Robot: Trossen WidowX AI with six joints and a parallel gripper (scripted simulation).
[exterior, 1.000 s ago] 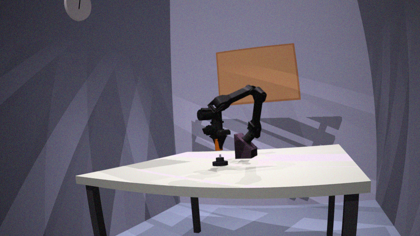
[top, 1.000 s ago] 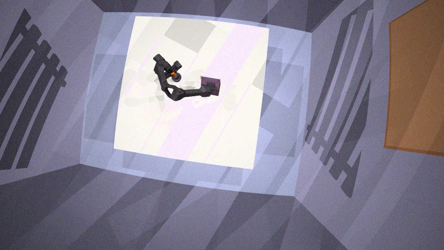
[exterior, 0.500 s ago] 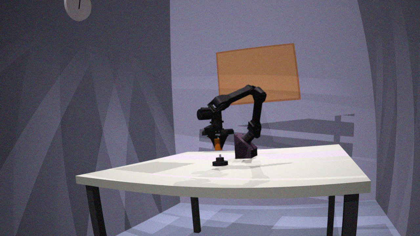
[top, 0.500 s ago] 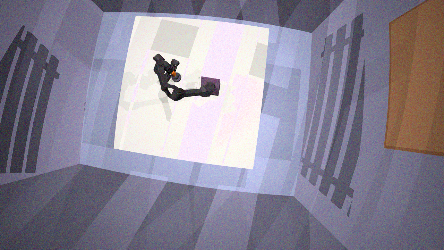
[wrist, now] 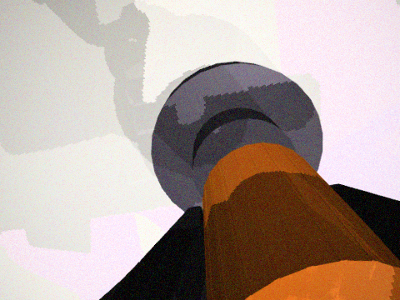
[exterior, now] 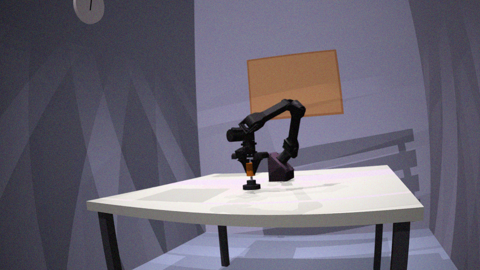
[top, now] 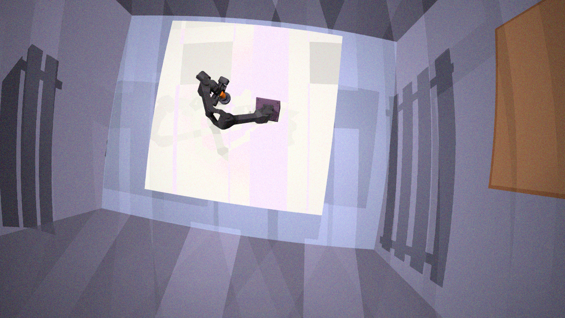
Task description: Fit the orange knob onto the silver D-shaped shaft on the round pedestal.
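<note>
Now: gripper tip 3 cm below the orange knob. From my gripper tip the other things lie so: round pedestal 4 cm below.
</note>
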